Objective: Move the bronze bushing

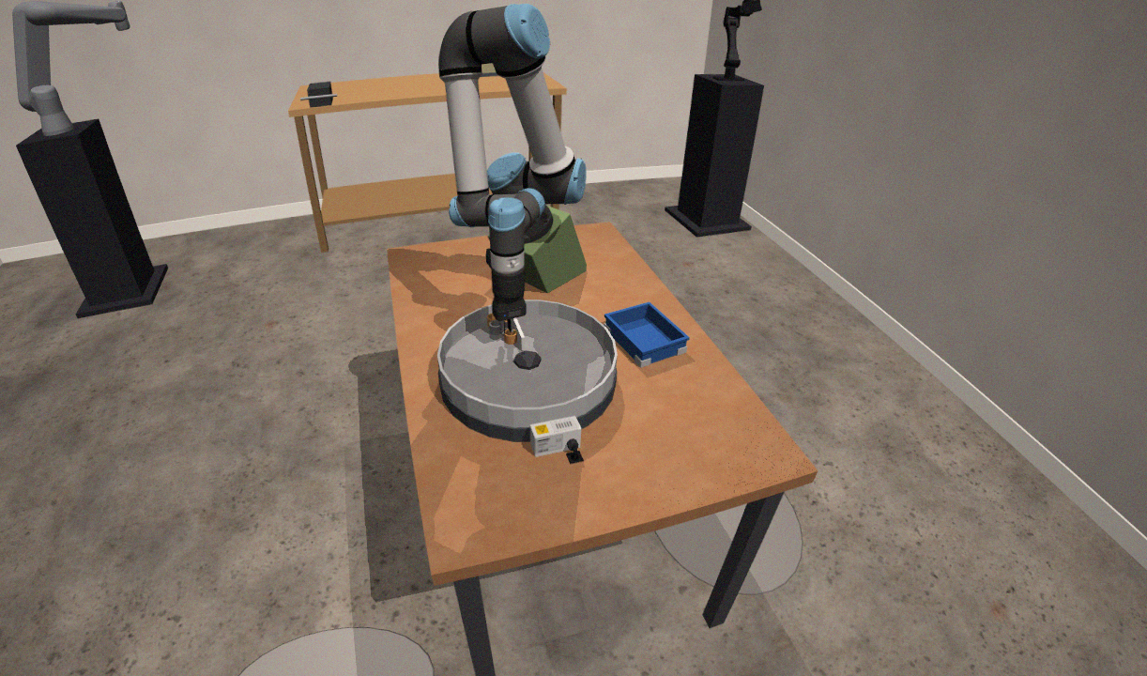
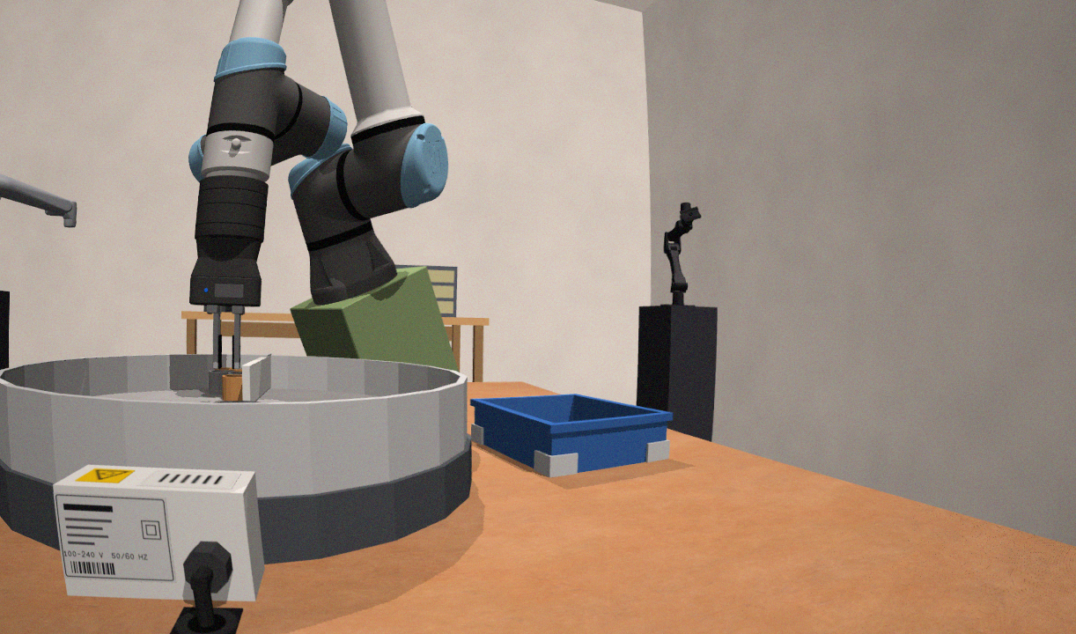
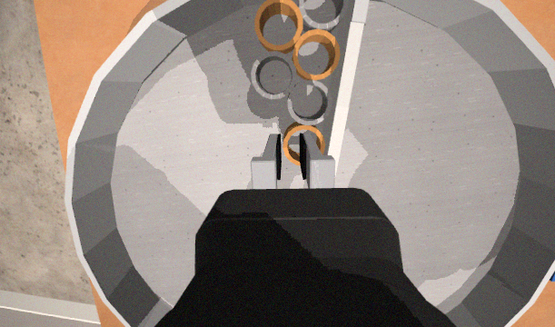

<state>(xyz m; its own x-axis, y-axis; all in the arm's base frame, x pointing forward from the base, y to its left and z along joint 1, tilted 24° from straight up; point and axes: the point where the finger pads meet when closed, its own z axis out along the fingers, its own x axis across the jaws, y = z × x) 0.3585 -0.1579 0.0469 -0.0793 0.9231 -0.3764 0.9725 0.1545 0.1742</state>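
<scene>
My hand is 9 cm short of the grey turntable, 3 cm to the right of it and 5 cm above it. From my hand the other things lie so: blue crate (4 cm ahead, 37 cm to the left, 8 cm below).
</scene>
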